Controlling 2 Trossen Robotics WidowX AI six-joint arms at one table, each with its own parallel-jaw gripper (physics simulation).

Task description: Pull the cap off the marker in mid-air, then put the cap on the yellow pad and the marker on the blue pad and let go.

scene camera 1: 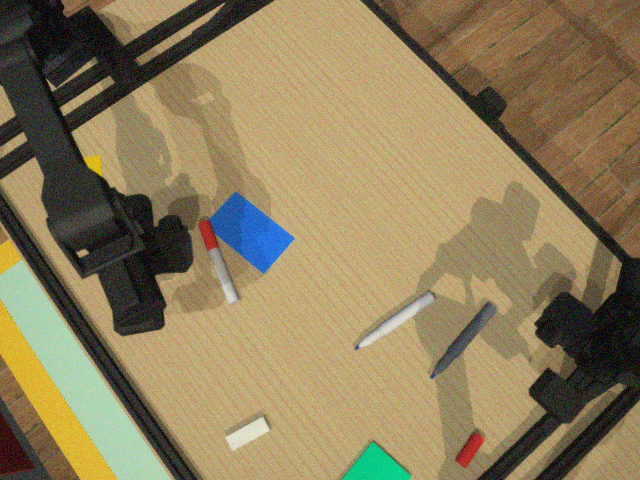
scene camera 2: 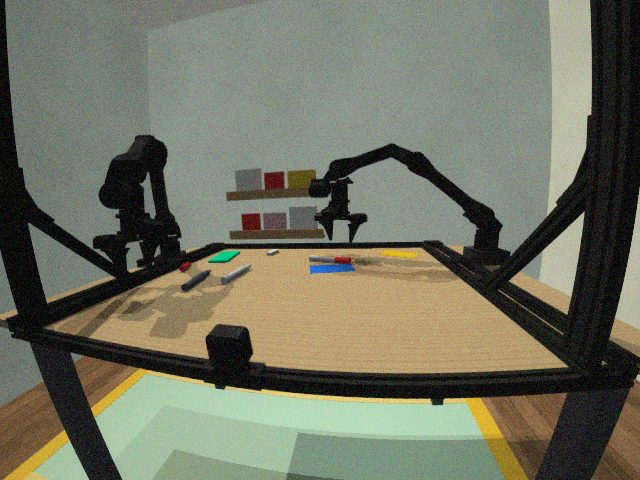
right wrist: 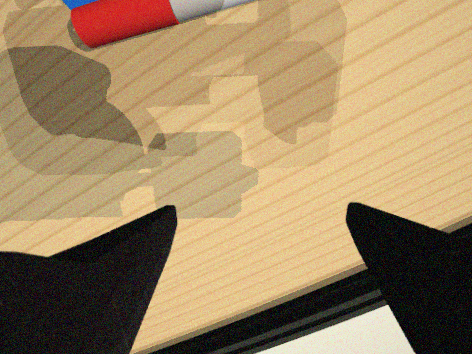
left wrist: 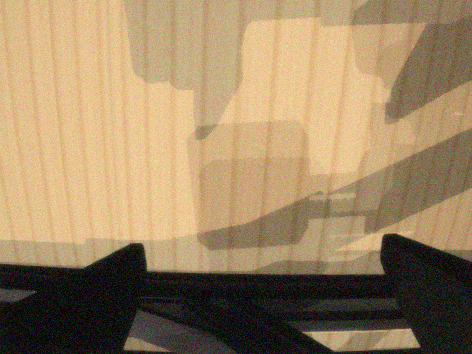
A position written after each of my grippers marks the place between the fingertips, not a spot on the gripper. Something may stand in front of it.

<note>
I see my left gripper (scene camera 1: pixel 567 361), my right gripper (scene camera 1: pixel 148 279), a white pen (scene camera 1: pixel 426 299) and a blue pad (scene camera 1: pixel 252 234).
My left gripper is seen too in scene camera 2 (scene camera 2: pixel 137 272) and in the left wrist view (left wrist: pixel 263 252). My right gripper shows as well in scene camera 2 (scene camera 2: pixel 340 241) and in the right wrist view (right wrist: pixel 260 213). The right wrist view does not show the white pen: it is out of frame. The left wrist view misses the white pen: it is out of frame.
</note>
